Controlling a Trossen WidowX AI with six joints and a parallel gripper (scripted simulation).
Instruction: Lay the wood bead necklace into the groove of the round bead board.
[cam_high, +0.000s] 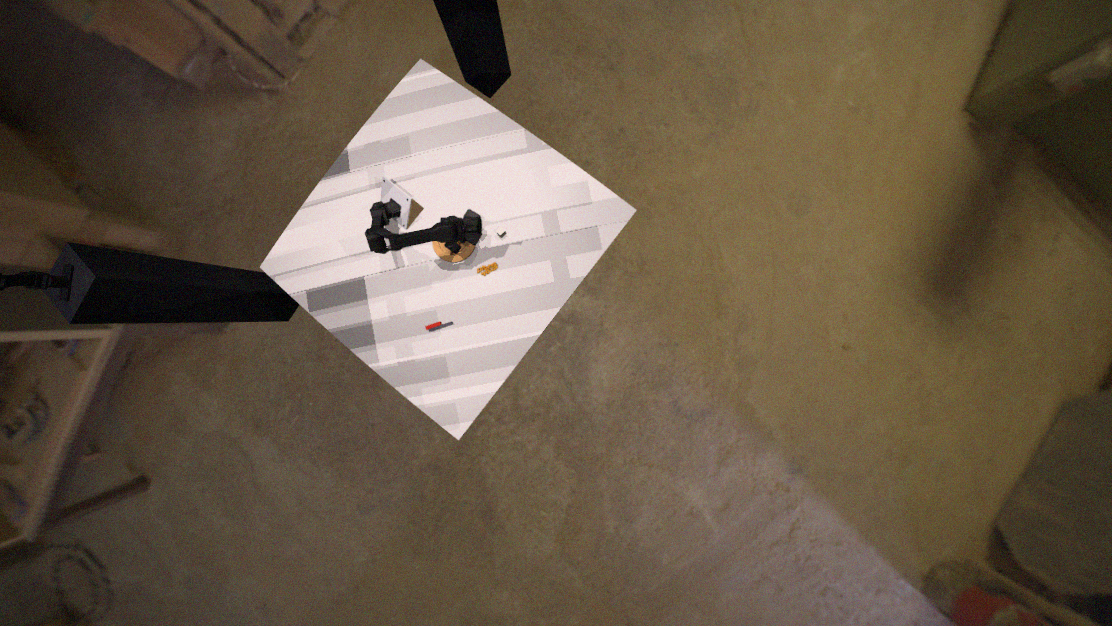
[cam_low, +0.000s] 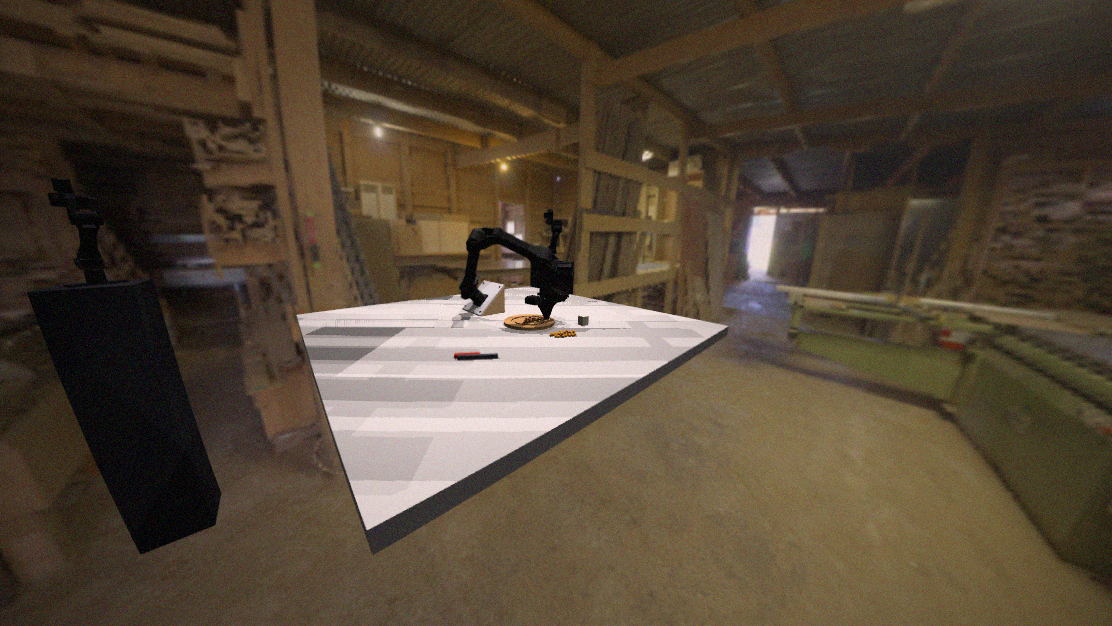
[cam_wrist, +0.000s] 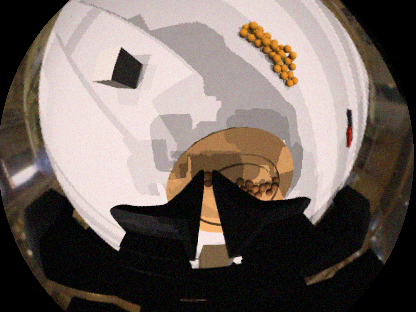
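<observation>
Now: the small grey cube 100 mm to the left of my gripper tip and 100 mm ahead of it. Round my gripper tip: black marker: 400 mm to the right, 130 mm ahead, 10 mm below.
</observation>
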